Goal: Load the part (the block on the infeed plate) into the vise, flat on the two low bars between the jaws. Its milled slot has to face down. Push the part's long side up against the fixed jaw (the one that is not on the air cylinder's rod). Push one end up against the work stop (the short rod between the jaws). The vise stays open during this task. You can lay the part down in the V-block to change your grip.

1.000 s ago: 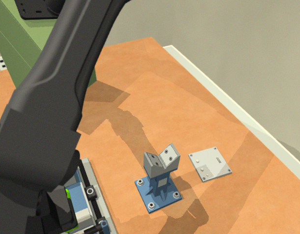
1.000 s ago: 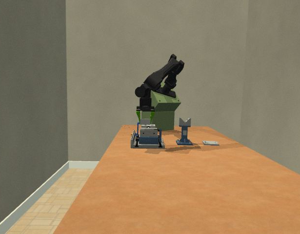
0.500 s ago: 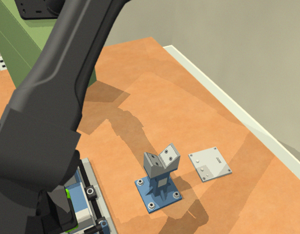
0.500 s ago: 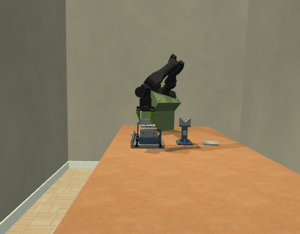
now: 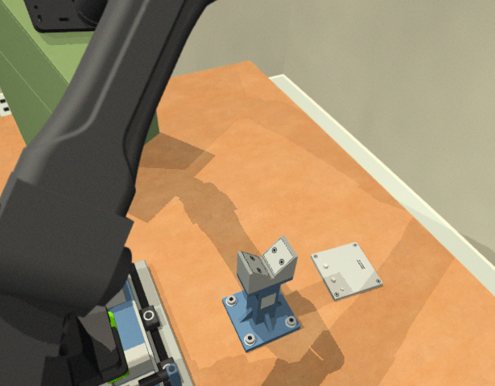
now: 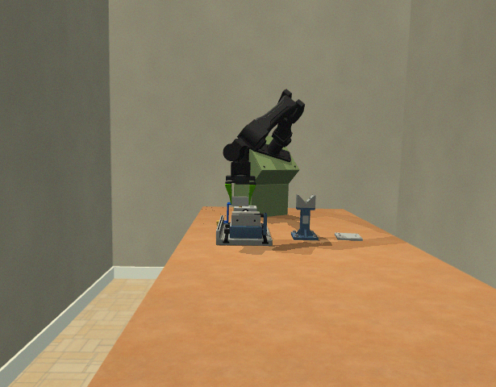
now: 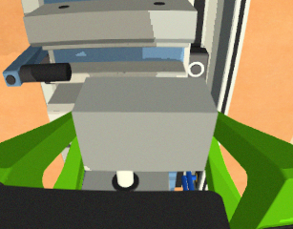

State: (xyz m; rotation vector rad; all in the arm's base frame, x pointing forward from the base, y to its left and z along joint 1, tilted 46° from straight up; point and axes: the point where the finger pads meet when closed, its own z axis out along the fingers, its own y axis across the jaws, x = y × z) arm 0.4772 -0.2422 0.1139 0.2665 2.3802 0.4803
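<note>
My hand is right at the grey part. Also, from my hand: fixed jaw: 40 mm ahead, 20 mm to the left, 60 mm below; then moving jaw: 30 mm behind, 20 mm to the left, 60 mm below; then work stop: 10 mm ahead, 70 mm to the left, 50 mm below.
</note>
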